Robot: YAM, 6 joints.
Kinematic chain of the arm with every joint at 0, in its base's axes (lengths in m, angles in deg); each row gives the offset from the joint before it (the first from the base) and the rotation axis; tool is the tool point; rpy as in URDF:
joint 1: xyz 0 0 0.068 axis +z
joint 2: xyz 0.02 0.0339 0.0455 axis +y
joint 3: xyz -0.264 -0.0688 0 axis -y
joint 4: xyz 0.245 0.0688 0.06 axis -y
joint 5: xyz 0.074 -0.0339 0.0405 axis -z
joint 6: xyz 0.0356 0 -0.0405 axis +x
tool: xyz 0 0 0 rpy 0 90 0
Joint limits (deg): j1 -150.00..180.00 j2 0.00..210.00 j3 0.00..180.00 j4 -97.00..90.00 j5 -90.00..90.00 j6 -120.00..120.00
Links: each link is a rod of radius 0.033 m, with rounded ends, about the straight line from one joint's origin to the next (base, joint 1, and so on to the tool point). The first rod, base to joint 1, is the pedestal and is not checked.
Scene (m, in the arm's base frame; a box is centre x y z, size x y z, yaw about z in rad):
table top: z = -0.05
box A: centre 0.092 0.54 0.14 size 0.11 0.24 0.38 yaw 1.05
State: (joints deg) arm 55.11 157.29 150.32 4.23 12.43 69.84
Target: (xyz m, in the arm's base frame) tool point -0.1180 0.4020 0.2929
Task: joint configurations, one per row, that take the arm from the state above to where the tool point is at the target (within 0.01 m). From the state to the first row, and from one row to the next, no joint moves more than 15 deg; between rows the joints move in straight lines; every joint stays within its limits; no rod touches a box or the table.
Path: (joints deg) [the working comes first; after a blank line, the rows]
Joints at the target: 107.14 106.55 94.77 -37.21 9.20 69.84
Straight joint move there: touches box A.

1: 56.22 148.84 149.69 15.80 13.59 77.35
2: 57.33 140.39 149.06 27.36 14.75 84.86
3: 58.44 131.94 148.42 38.93 15.91 92.37
4: 59.55 123.49 147.79 50.50 17.07 99.88
5: 67.48 120.67 138.95 35.88 15.75 94.88
6: 75.41 117.84 130.12 21.26 14.44 89.87
7: 83.35 115.02 121.28 6.65 13.13 84.86
8: 91.28 112.20 112.44 -7.97 11.82 79.85
9: 99.21 109.38 103.61 -22.59 10.51 74.85
10: 107.14 106.55 94.77 -37.21 9.20 69.84

